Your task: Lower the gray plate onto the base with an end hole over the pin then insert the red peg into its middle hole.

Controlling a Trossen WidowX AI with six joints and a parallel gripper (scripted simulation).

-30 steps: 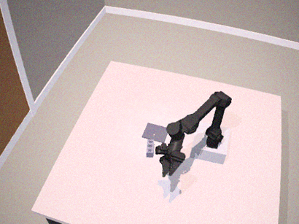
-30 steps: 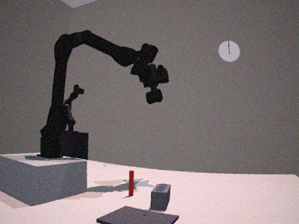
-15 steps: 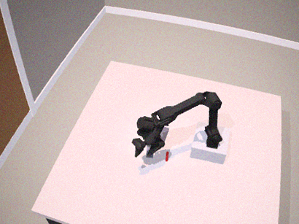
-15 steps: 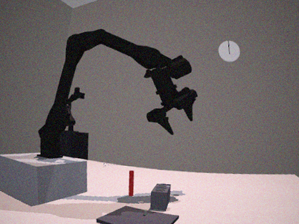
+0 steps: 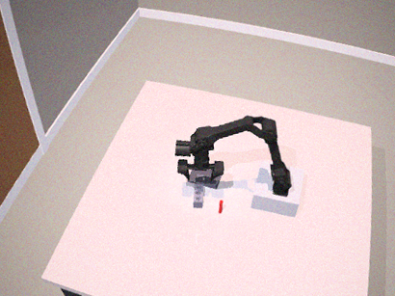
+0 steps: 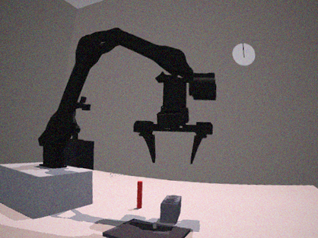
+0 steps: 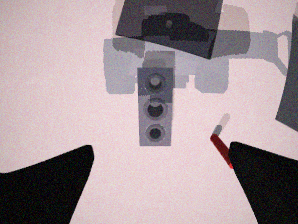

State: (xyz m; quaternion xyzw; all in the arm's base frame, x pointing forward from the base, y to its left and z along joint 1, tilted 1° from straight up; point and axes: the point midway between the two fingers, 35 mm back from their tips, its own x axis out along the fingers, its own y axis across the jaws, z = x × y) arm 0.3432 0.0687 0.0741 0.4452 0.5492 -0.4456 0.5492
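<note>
Right now the gray plate is 10 cm below my gripper tip. From my gripper tip the other things lie so: dark flat base (13 cm to the right, 13 cm below); then red peg (10 cm behind, 4 cm to the left, 10 cm below).
</note>
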